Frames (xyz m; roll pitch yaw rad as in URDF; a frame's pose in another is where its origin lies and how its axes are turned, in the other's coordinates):
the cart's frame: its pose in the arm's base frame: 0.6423 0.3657 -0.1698 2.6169 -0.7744 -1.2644
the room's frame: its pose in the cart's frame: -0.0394 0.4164 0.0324 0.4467 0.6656 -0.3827
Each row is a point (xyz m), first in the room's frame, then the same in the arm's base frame.
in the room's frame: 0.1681 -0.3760 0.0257
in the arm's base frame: 0.5991 0.5896 -0.1203
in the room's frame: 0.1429 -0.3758 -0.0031
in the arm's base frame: 0.5710 0.6144 -0.1283
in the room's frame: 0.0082 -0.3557 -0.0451
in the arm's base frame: 0.4570 0.6455 -0.2078
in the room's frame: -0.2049 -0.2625 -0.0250
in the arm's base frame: 0.2735 0.5889 -0.3407
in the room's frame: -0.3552 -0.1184 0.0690
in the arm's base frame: 0.1271 0.4385 -0.4308
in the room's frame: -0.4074 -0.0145 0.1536
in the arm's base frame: 0.0632 0.3127 -0.4584
